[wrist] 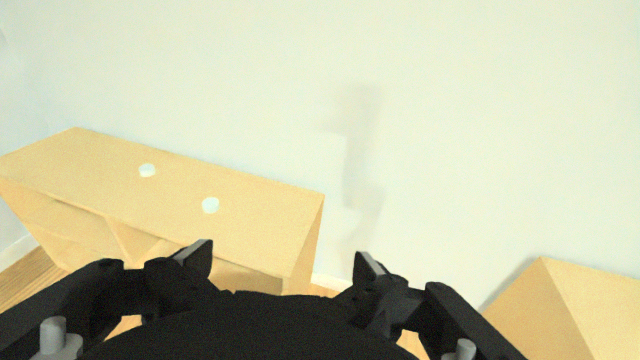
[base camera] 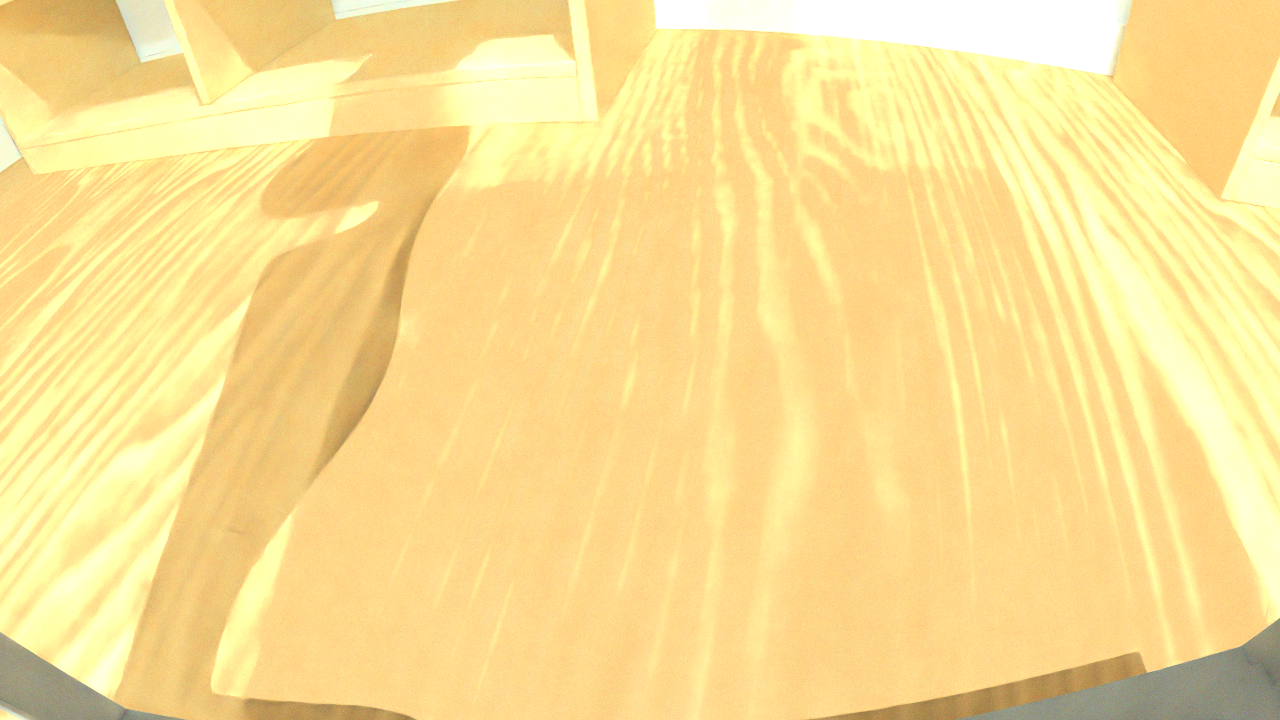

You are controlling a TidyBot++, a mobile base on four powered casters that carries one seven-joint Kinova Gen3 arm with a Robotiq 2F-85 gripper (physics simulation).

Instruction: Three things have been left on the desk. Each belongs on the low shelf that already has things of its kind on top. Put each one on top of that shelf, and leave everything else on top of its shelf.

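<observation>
A low wooden shelf (wrist: 165,185) (base camera: 465,100) stands against the wall, at the left in the wrist view and at the upper left in the base camera view. Two small white round things (wrist: 147,170) (wrist: 210,205) sit apart on its top. A second low wooden shelf (wrist: 595,300) (base camera: 1194,80) shows in part at the right of both views, and no thing shows on the part of its top in view. My gripper (wrist: 284,261) is open with nothing between its fingers, pointing toward the wall and the first shelf. The desk does not show in either view.
The wooden floor (base camera: 716,358) stretches before the base, with the arm's shadow at its left. A pale wall (wrist: 450,125) rises behind both shelves. A gap of floor separates the two shelves. The first shelf has open compartments below its top.
</observation>
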